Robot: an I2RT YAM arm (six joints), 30 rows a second.
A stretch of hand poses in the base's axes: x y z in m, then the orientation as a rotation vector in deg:
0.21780 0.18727 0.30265 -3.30 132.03 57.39
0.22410 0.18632 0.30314 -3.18 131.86 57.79
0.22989 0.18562 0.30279 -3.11 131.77 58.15
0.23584 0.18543 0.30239 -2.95 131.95 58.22
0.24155 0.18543 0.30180 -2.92 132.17 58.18
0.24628 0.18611 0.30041 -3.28 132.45 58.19
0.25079 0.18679 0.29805 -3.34 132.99 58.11
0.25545 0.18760 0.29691 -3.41 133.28 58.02
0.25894 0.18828 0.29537 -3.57 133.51 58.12
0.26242 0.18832 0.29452 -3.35 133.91 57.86
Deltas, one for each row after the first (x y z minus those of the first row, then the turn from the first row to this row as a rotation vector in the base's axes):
0.00630 -0.00095 0.00049 0.34 0.00 0.02
0.01209 -0.00165 0.00014 0.62 0.05 0.08
0.01804 -0.00184 -0.00026 0.65 0.27 0.04
0.02375 -0.00184 -0.00085 0.56 0.46 0.07
0.02848 -0.00116 -0.00224 0.40 0.61 0.38
0.03299 -0.00048 -0.00460 0.17 1.05 0.54
0.03765 0.00033 -0.00574 0.01 1.25 0.63
0.04114 0.00101 -0.00728 -0.04 1.44 0.83
0.04462 0.00105 -0.00813 -0.27 1.78 0.70

